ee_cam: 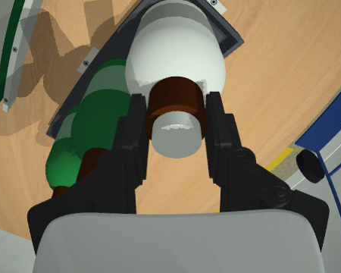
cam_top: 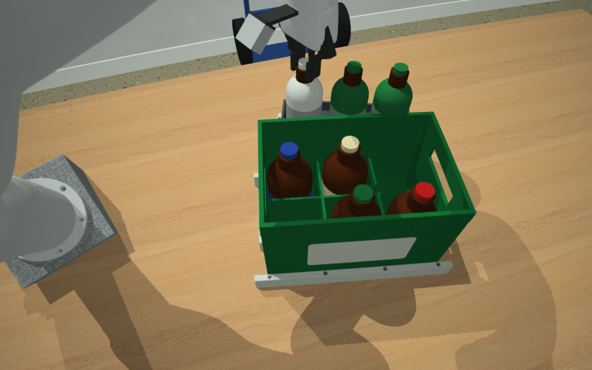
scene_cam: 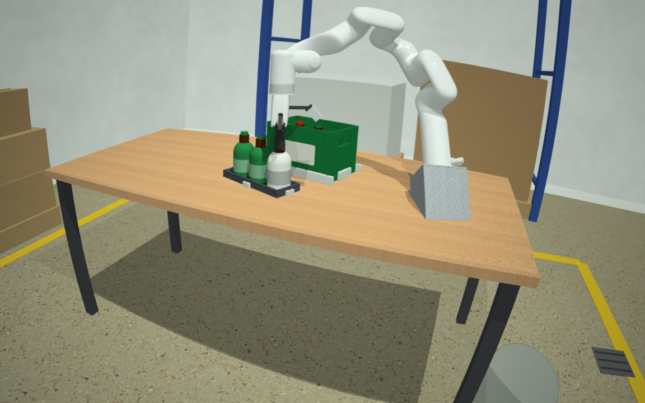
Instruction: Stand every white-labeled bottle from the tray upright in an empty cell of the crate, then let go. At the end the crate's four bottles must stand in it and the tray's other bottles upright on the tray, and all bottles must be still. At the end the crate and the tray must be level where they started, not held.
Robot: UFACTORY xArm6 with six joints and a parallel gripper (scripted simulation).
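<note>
Now: hand 70 mm above the white-labeled bottle. The rest, counted from my hand: green bottle: 90 mm ahead, 70 mm below, 20 mm to the right; brown bottle: 200 mm to the right, 70 mm below, 70 mm behind; dark tray: 140 mm below, 90 mm ahead, 20 mm to the right.
</note>
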